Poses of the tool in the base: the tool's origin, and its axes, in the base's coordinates. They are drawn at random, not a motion.
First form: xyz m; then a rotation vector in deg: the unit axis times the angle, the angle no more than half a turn.
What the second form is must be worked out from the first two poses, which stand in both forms.
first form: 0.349 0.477 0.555 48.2 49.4 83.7
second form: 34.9 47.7 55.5 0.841 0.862 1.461
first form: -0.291 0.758 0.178 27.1 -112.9 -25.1
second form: -29.1 75.8 17.8 0.473 -1.970 -0.438
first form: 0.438 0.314 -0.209 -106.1 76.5 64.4
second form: 43.8 31.4 -20.9 -1.852 1.335 1.124
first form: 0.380 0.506 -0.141 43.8 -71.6 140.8
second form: 38.0 50.6 -14.1 0.764 -1.250 2.457
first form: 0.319 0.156 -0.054 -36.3 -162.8 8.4
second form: 31.9 15.6 -5.4 -0.634 -2.841 0.147
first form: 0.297 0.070 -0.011 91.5 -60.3 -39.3
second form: 29.7 7.0 -1.1 1.597 -1.052 -0.686
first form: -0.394 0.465 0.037 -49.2 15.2 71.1
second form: -39.4 46.5 3.7 -0.859 0.265 1.241
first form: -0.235 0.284 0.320 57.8 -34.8 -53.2
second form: -23.5 28.4 32.0 1.009 -0.607 -0.929
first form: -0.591 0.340 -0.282 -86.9 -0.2 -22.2
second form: -59.1 34.0 -28.2 -1.517 -0.003 -0.387
